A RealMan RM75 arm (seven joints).
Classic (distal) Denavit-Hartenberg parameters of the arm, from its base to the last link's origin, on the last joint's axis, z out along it. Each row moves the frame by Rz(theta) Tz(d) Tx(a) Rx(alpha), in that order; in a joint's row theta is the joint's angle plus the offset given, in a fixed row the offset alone. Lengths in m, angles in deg.
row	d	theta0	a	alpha
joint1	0.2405	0	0	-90
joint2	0	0	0	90
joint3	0.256	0	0	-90
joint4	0	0	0	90
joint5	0.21	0	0	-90
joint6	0	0	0	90
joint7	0.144	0	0	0
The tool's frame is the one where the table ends.
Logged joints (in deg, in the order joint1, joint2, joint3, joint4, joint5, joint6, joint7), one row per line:
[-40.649 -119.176 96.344 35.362 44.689 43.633 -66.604]
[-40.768 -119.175 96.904 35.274 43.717 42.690 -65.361]
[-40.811 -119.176 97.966 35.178 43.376 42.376 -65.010]
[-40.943 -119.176 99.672 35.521 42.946 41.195 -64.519]
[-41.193 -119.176 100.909 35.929 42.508 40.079 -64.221]
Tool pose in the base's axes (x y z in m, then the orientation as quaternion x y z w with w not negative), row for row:
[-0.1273 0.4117 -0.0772 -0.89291 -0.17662 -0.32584 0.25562]
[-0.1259 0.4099 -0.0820 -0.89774 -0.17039 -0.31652 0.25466]
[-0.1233 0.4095 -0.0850 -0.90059 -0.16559 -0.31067 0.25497]
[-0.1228 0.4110 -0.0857 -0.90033 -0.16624 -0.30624 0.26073]
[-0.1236 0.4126 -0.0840 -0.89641 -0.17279 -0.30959 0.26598]
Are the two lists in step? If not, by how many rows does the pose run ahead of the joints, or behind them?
The pose runs 2 rows ahead of the joints: the pose in row i belongs to the joints in row i + 2.
